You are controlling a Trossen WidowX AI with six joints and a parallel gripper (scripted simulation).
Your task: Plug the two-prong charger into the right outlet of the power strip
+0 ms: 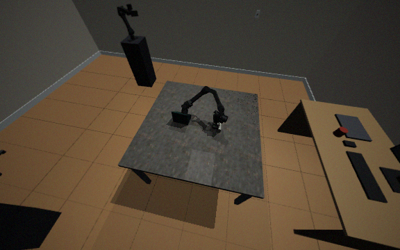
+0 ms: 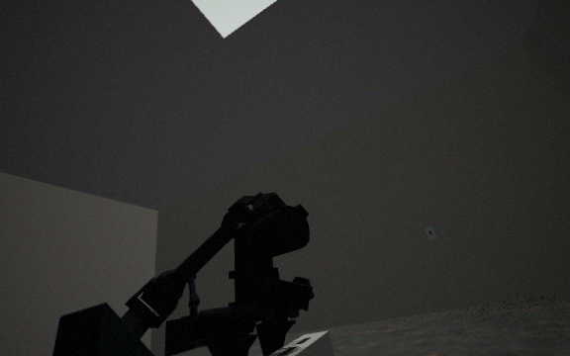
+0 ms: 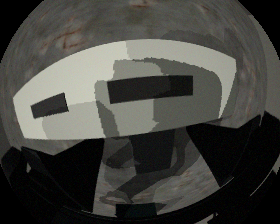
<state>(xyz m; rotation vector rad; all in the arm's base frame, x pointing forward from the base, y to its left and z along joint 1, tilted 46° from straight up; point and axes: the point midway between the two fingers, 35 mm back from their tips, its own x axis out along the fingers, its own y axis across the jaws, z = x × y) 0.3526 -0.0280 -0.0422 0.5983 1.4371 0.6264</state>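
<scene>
The charger lies 20 mm ahead of my gripper tip and 10 mm above it.
</scene>
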